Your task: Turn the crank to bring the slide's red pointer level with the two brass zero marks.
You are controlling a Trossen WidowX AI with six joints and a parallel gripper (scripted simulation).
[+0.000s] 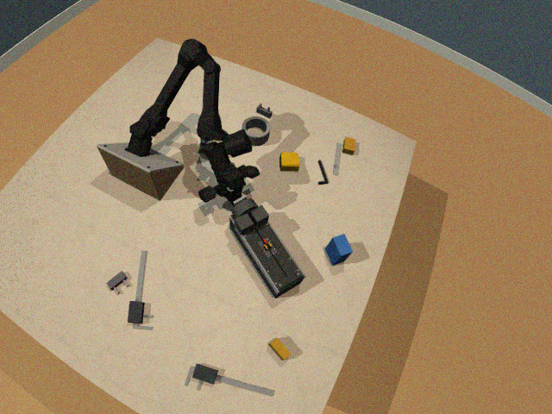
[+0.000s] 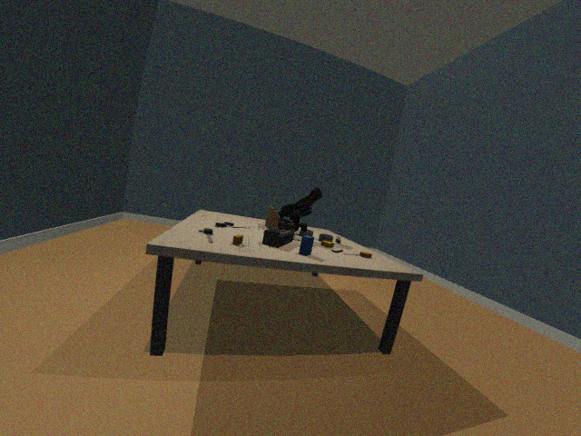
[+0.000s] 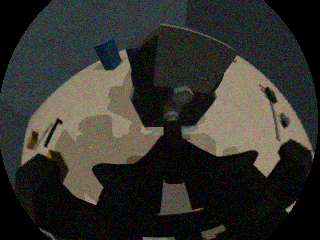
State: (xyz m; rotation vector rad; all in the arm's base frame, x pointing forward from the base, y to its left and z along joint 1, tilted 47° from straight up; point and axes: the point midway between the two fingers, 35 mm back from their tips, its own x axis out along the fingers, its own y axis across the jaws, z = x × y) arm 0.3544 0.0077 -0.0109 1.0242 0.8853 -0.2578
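Now: the crank handle 2 cm behind my gripper tip, 1 cm to the left of it and 3 cm above it. The rest, counted from my gripper tip: yellow block (8 cm ahead, 24 cm to the left, 2 cm below); then red pointer (12 cm ahead, 9 cm to the right, 5 cm above); then black hex key (21 cm ahead, 24 cm to the left, 3 cm below).
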